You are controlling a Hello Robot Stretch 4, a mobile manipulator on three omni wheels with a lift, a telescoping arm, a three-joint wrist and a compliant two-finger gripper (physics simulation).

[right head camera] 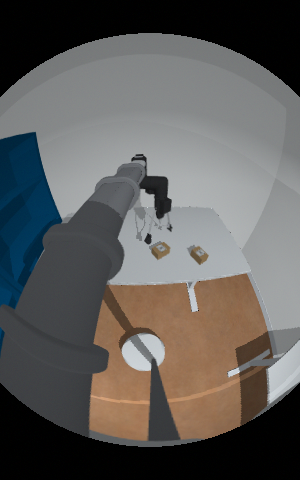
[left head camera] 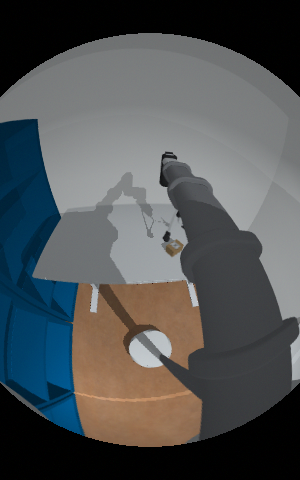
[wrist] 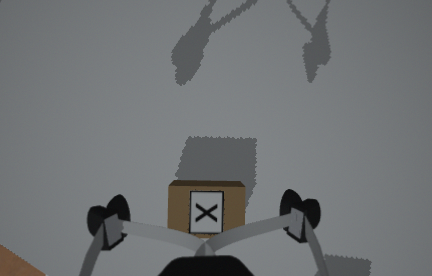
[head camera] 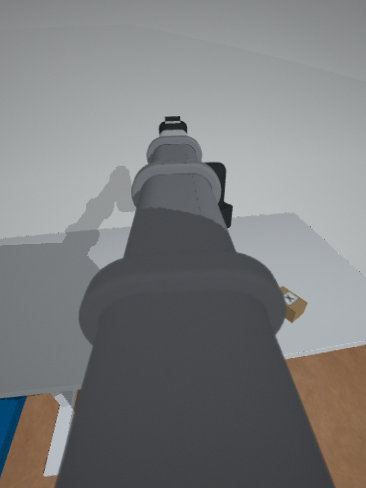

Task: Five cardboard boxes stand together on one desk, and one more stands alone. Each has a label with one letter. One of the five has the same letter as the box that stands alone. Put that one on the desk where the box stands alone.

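Pixels of known places: gripper, fingertip midpoint: point(right head camera: 158, 236) point(left head camera: 174, 234) point(wrist: 205, 209); robot's base at its link origin: point(right head camera: 143, 350) point(left head camera: 149, 347).
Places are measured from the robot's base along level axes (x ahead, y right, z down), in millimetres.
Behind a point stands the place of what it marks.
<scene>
A cardboard box labelled X point(right head camera: 160, 250) {x 577, y 100, z -972 mm} point(wrist: 206, 212) {x 601, y 100, z -973 mm} stands on the white desk point(head camera: 320, 260) {x 800, y 571, z -922 mm} point(right head camera: 225, 235) {x 786, y 616, z -922 mm} point(wrist: 75, 100) {x 596, y -123, z -923 mm}. It also shows in the left head view point(left head camera: 174, 248) {x 571, y 94, z -974 mm}. A second cardboard box point(right head camera: 199, 254) {x 554, y 326, z -971 mm} stands apart to its right on the same desk; in the head view this box point(head camera: 295, 305) {x 542, y 339, z -973 mm} shows an X label and is partly hidden by the arm. My gripper point(left head camera: 172, 225) point(right head camera: 159, 233) {x 617, y 87, z -1042 mm} point(wrist: 205, 209) {x 617, y 87, z -1042 mm} is open and empty, its fingertips apart from the first box, above and slightly beyond it. The group of five boxes does not show.
A tall blue shelf-like unit point(left head camera: 59, 340) point(right head camera: 10, 175) stands at the left, beside the desk. A round white disc point(left head camera: 150, 360) {x -124, y 1, z -186 mm} point(right head camera: 135, 350) {x 7, y -68, z -187 mm} lies on the brown floor in front of the desk. A white surface point(right head camera: 285, 380) shows at the lower right. The extended arm hides part of the desk.
</scene>
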